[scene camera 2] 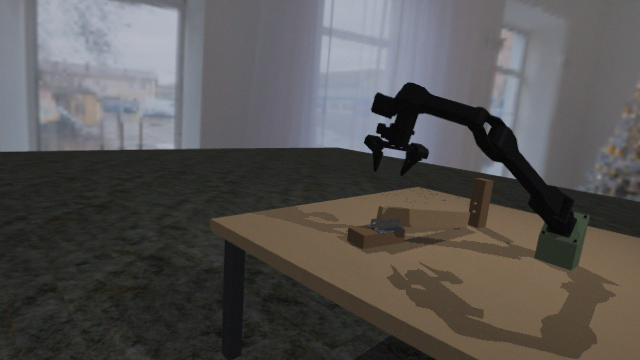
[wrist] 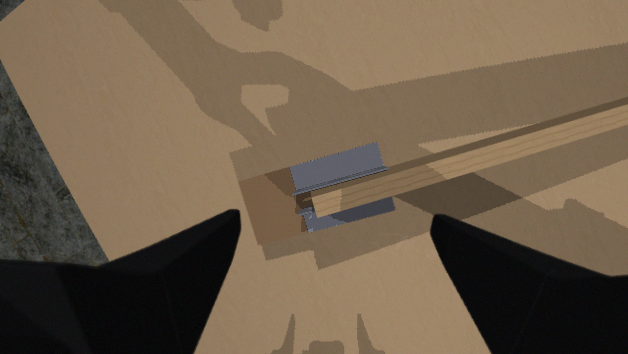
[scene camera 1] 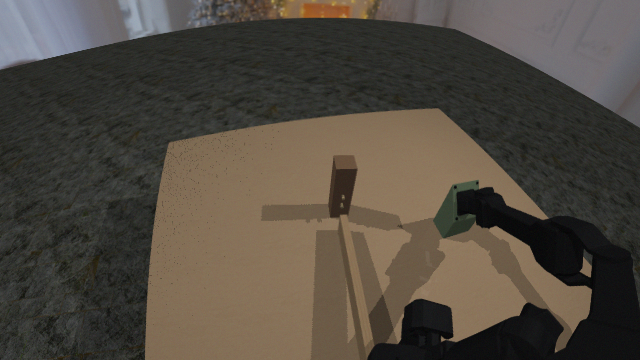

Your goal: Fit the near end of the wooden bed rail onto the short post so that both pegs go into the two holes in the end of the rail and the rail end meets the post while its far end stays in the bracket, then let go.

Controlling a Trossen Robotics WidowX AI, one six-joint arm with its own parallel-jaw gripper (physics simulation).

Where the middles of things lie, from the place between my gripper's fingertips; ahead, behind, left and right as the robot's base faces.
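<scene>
The wooden bed rail [wrist: 461, 160] is 15 cm below my hand, 19 cm to the right of it and 4 cm behind it. There's a short post [scene camera 1: 344, 170] too, and that's 12 cm below my hand, 47 cm to the right of it and 8 cm behind it. And the metal bracket [wrist: 364, 160] is 16 cm below my hand and 1 cm behind it.
</scene>
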